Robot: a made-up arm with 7 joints.
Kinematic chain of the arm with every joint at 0, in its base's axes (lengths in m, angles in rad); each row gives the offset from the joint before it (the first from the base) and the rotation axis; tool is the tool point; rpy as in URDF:
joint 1: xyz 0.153 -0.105 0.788 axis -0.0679 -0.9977 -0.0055
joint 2: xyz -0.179 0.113 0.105 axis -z
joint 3: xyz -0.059 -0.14 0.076 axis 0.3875 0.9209 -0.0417
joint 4: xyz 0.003 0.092 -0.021 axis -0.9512 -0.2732 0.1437
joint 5: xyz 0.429 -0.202 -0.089 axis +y
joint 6: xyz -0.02 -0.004 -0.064 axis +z
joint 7: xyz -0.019 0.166 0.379 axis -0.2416 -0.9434 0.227
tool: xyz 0.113 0.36 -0.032 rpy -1.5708 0 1.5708
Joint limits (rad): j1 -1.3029..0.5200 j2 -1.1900..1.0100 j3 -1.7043..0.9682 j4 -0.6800..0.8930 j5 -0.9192..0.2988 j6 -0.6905..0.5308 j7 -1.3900..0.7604
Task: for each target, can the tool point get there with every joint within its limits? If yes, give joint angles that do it. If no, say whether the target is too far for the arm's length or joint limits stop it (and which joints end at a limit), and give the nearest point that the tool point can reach.
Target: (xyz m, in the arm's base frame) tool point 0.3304 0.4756 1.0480
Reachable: yes | joints -0.8947 -0.3332 -1.0075 0.7480 -0.0797 0.0884 -0.0299
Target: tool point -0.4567 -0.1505 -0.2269
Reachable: no: joint limits stop it (at a limit: joint 3, joint 4, joint 5, joint 6) | nearest point -0.1490 -0.1009 0.2824 | short by 0.597 m
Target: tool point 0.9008 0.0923 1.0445
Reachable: yes | joints -0.8893 0.8317 -1.2209 0.0729 0.1329 -0.4250 -0.0957
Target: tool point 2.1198 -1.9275 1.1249
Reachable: no: too far | nearest point 0.8586 -0.5336 0.9076 | short by 1.892 m
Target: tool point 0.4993 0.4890 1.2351
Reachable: yes | joints -0.7418 -0.5508 -0.4291 0.3591 -0.3685 -0.5273 0.4638
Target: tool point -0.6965 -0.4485 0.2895
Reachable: no: joint limits stop it (at a limit: joint 1, joint 2, joint 3, joint 4, joint 5, joint 6) | nearest point -0.3113 -0.2805 0.4747 | short by 0.459 m
